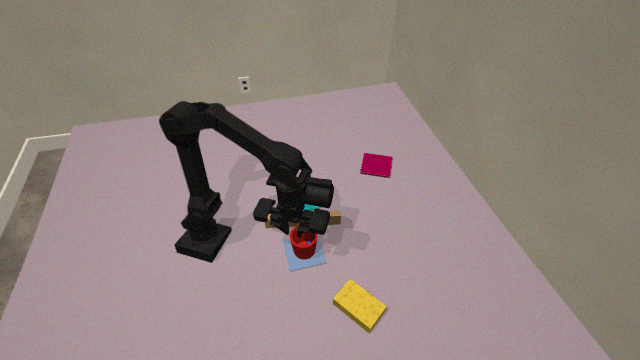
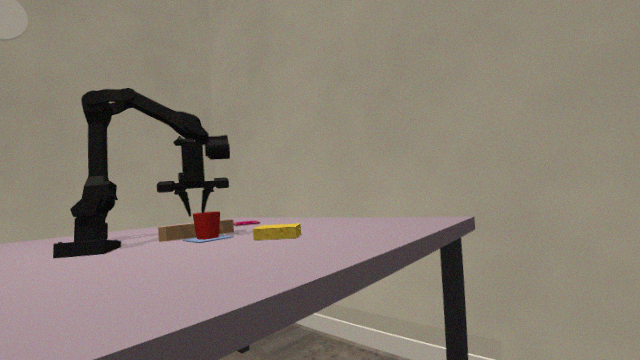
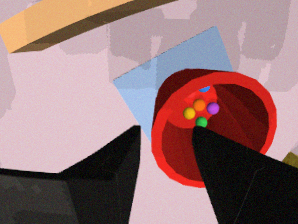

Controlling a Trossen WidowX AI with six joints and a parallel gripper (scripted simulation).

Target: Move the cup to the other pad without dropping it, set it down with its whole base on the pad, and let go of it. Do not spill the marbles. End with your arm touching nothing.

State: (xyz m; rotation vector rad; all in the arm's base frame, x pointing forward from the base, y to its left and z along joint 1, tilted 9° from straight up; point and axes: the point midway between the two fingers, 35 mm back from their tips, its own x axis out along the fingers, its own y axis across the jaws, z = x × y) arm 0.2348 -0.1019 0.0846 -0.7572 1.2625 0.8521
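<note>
Now: hand 80 mm above the red cup, 20 mm short of it and 10 mm to the left of it. Also, from my hand: yellow sponge (200 mm to the right, 120 mm ahead, 90 mm below); wooden bar (90 mm below, 80 mm to the left, 40 mm ahead).
</note>
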